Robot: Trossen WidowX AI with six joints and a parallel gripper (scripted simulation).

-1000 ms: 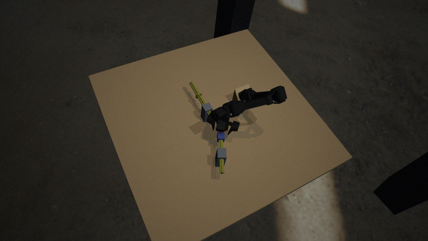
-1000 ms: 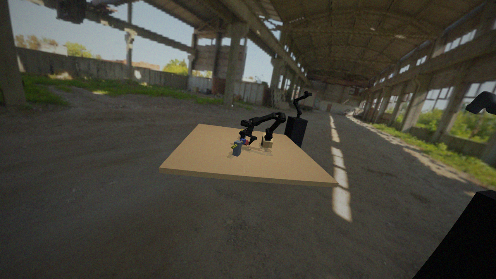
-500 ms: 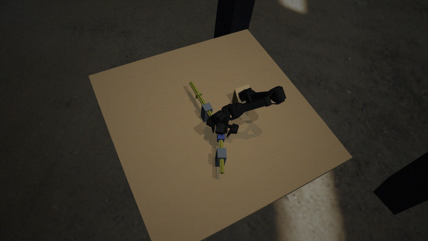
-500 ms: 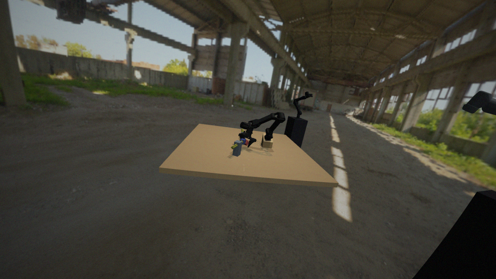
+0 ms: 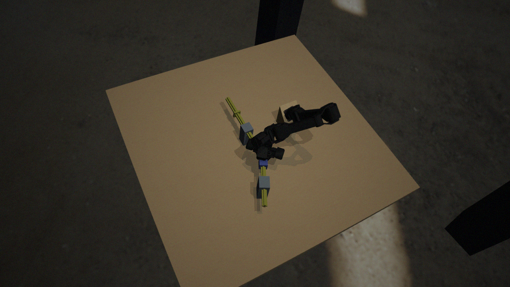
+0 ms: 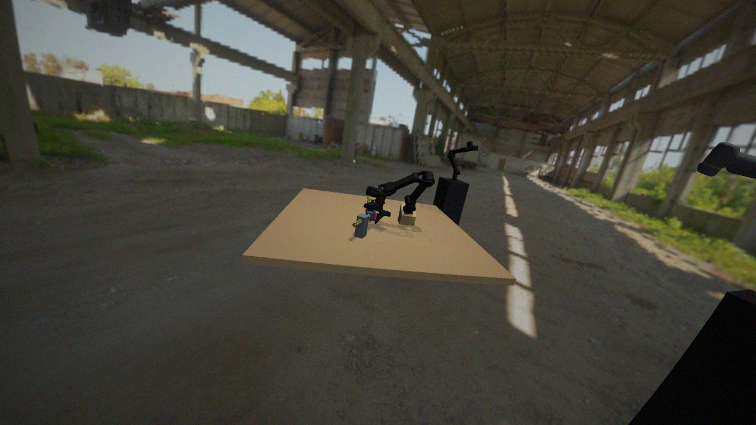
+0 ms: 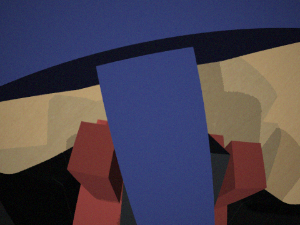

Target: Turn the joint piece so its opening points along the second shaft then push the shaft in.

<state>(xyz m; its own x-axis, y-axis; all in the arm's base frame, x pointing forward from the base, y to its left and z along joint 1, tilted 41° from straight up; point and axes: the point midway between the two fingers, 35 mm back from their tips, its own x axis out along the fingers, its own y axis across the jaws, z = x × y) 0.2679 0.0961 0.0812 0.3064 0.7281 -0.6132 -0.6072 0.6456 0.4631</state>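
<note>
Right now my gripper tip is 40 mm below the red joint piece and 10 mm past it.
</note>
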